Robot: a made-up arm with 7 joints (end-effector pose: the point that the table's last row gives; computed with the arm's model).
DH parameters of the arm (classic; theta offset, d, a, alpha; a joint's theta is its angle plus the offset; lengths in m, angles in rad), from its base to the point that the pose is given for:
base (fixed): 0 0 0 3.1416
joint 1: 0 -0.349 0 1.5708
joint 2: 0 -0.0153 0 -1.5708
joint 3: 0 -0.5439 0 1.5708
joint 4: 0 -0.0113 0 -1.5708
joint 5: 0 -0.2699 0 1.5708
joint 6: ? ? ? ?
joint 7: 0 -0.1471 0 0
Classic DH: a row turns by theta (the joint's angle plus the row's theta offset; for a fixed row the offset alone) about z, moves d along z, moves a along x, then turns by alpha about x.
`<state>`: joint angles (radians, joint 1 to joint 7).
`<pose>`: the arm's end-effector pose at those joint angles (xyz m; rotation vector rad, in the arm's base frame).
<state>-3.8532 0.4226 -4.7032 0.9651 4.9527 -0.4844 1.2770</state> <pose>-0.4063 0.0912 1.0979 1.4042 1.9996 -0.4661</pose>
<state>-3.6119 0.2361 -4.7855 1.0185 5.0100 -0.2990 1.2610</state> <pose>-0.3002 0.2526 1.1039 1.3811 1.8392 -0.6025</pose>
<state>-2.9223 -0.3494 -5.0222 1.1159 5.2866 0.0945 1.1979</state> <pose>0.2164 0.3357 1.0647 1.4726 1.7032 -0.9874</pose>
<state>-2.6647 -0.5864 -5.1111 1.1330 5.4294 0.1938 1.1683</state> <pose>0.3959 0.2059 1.0214 1.6333 1.6981 -1.0910</pose>
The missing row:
joint 6: 0 -0.0004 0 -1.5708
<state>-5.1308 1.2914 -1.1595 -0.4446 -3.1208 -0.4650 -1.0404</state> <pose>0.2480 -0.8627 0.6394 -1.1993 2.0943 1.8432</pose>
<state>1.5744 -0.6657 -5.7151 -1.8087 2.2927 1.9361 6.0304</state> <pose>-0.0079 0.4237 0.5301 -1.5535 -0.2733 -2.3076</pose>
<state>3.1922 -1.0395 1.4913 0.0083 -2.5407 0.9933 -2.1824</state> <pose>0.7405 -0.1252 0.8461 -2.2725 0.4741 0.5272</pose>
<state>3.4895 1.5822 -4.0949 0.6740 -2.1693 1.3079 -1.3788</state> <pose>-0.7219 0.4563 0.3281 -0.2814 0.7338 -2.2052</pose>
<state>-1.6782 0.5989 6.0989 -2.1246 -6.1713 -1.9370 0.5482</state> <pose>0.0232 0.0875 0.6709 0.1389 0.3763 -0.7920</pose>
